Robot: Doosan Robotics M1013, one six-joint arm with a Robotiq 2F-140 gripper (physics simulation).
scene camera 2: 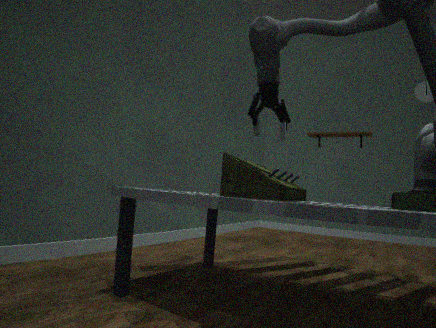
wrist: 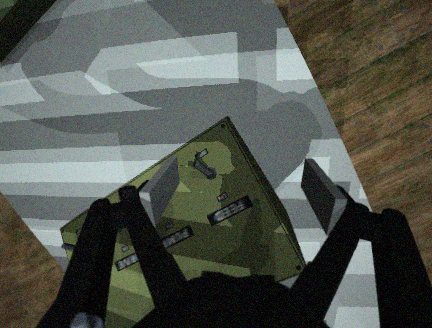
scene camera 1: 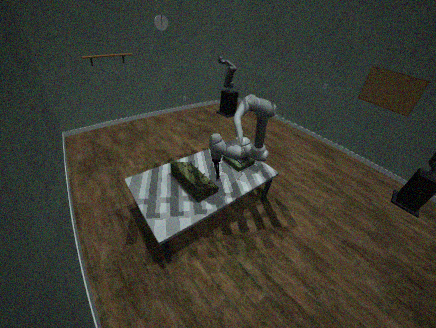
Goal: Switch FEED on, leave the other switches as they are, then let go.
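Pixels of known places: gripper, between the fingertips: (scene camera 2: 270, 137) (wrist: 239, 171) (scene camera 1: 216, 175); arm's base, origin of its link: (scene camera 2: 435, 195).
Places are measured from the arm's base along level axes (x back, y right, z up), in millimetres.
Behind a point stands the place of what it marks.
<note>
The olive sloped switch box (scene camera 1: 192, 182) @(x -795, y -124, z 108 mm) (scene camera 2: 245, 179) @(x -702, y -236, z 12 mm) (wrist: 220, 250) @(x -738, y -122, z 85 mm) stands on the table. In the wrist view the FEED lever (wrist: 204, 166) @(x -605, y -172, z 56 mm) tilts toward its OFF label (wrist: 202, 153) @(x -590, y -168, z 14 mm), away from its ON label (wrist: 222, 197) @(x -668, y -166, z 52 mm); the FEED label (wrist: 230, 210) @(x -691, y -169, z 63 mm) is upside down. Several levers (scene camera 2: 285, 176) @(x -626, y 70, z 43 mm) look parallel in scene camera 2. The PUMP label (wrist: 180, 236) @(x -693, y -60, z 64 mm) shows partly, and its lever is hidden behind the left finger. My gripper (scene camera 1: 217, 178) @(x -607, y -240, z 178 mm) (scene camera 2: 270, 134) @(x -607, y -240, z 178 mm) (wrist: 239, 171) @(x -607, y -240, z 178 mm) is open and empty, pointing down above the box, clear of the levers.
The striped-shadowed table (scene camera 1: 172, 225) @(x -1128, y -311, z -61 mm) (scene camera 2: 165, 194) @(x -962, y -398, z -72 mm) (wrist: 195, 120) @(x -530, y -173, z -61 mm) carries the box. A green base (scene camera 1: 240, 164) @(x -100, y -99, z 1 mm) (scene camera 2: 415, 200) @(x -91, y -136, z -26 mm) sits near the arm's foot. A wall shelf (scene camera 1: 107, 55) (scene camera 2: 340, 134) and a second arm on a black pedestal (scene camera 1: 229, 102) stand farther off.
</note>
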